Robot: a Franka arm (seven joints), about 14 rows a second.
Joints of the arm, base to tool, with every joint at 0 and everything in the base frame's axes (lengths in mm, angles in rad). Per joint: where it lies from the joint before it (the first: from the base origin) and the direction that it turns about. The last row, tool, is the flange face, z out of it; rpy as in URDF.
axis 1: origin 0 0 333 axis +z
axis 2: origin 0 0 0 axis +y
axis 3: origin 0 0 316 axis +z
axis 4: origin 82.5 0 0 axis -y
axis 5: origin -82.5 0 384 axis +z
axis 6: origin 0 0 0 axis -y
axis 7: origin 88 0 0 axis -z
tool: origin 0 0 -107 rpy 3.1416 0 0
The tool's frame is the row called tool.
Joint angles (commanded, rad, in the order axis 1, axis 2, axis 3, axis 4, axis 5, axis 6, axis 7), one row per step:
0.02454, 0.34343, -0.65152, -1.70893, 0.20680, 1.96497, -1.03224
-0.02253, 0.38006, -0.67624, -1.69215, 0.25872, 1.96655, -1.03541
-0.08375, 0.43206, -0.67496, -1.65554, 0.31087, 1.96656, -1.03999
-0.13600, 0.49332, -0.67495, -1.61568, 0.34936, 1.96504, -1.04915
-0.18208, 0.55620, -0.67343, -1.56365, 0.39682, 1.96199, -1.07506
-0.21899, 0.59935, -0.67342, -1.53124, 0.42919, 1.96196, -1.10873
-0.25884, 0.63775, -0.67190, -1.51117, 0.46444, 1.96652, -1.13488
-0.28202, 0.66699, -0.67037, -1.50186, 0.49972, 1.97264, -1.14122
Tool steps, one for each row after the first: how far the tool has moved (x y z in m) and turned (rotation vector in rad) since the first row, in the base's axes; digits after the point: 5 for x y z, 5 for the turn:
-0.01547, -0.03500, -0.00877, 0.01614, -0.00949, -0.08398
-0.02398, -0.06557, -0.02057, 0.03030, -0.01931, -0.15130
-0.03068, -0.09257, -0.03701, 0.03462, -0.01321, -0.19900
-0.03240, -0.11552, -0.05060, 0.04065, -0.02005, -0.22080
-0.03791, -0.13435, -0.06181, 0.04499, -0.02428, -0.22615
-0.04807, -0.15377, -0.07598, 0.05517, -0.02985, -0.24608
-0.05387, -0.16448, -0.08944, 0.06927, -0.03753, -0.27340

